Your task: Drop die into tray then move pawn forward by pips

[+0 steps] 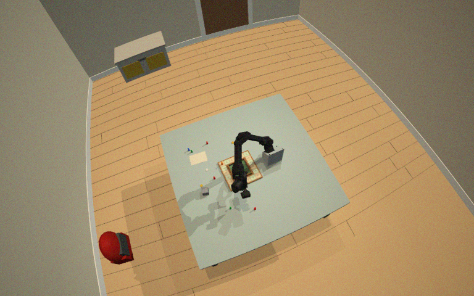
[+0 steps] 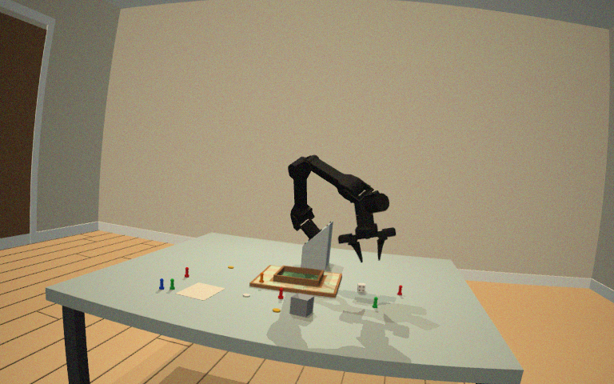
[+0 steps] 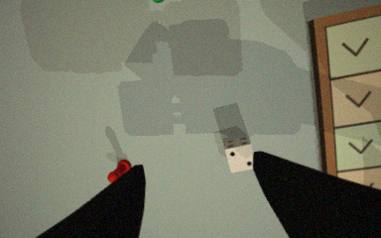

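The white die lies 40 mm behind my gripper tip, 20 mm to the right of it and 110 mm below it. From my gripper tip the other things lie so: grey cube: 250 mm ahead, 190 mm to the right, 90 mm below; then orange pawn: 30 mm ahead, 350 mm to the right, 90 mm below; then green dice tray: 80 mm behind, 240 mm to the right, 110 mm below.
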